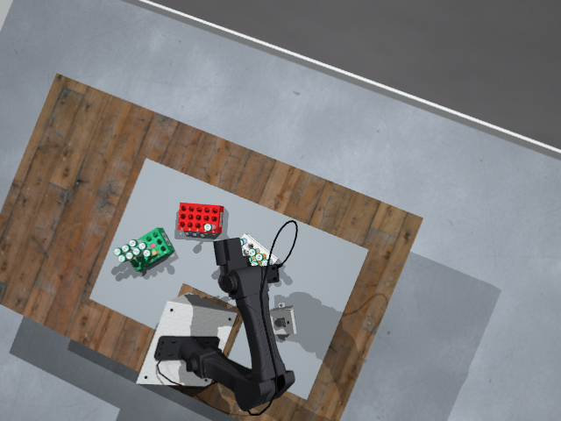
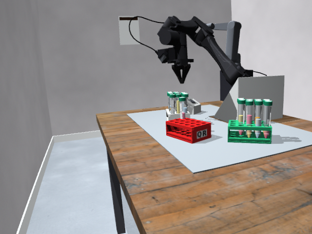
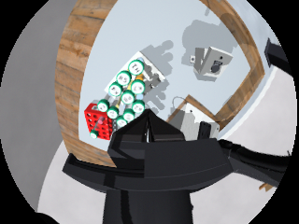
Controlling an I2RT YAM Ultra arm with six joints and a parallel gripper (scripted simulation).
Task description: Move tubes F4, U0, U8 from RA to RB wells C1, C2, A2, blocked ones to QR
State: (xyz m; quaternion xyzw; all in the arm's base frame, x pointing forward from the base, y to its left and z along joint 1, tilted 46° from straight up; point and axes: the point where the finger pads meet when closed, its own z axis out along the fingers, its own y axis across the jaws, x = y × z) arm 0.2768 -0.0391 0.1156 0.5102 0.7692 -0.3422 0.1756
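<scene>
My hand is 12 cm to the left of the DONE button, 12 cm past it and 11 cm above it. From my hand the other things lie so: tube 10 cm below, 7 cm to the left, 3 cm ahead; then tube with yellow filling 10 cm below, 6 cm to the left, 5 cm ahead; then white rack RB 14 cm below, 3 cm ahead, 1 cm to the left.
</scene>
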